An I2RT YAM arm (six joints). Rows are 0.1 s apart.
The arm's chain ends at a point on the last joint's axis. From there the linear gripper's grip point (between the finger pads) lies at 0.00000 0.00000 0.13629 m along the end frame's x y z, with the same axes.
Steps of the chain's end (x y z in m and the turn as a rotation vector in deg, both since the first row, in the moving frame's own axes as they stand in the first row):
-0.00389 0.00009 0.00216 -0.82 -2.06 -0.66
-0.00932 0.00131 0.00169 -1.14 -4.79 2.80
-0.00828 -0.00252 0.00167 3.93 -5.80 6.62
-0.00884 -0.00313 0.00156 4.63 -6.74 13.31
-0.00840 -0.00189 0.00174 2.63 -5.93 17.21
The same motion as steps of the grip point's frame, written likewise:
-0.00878 0.00207 0.00206 -0.82 -2.06 -0.66
-0.02076 0.00374 0.00119 -1.14 -4.79 2.80
-0.02147 -0.01262 0.00065 3.93 -5.80 6.62
-0.02340 -0.01586 0.00018 4.63 -6.74 13.31
-0.02133 -0.01014 0.00087 2.63 -5.93 17.21

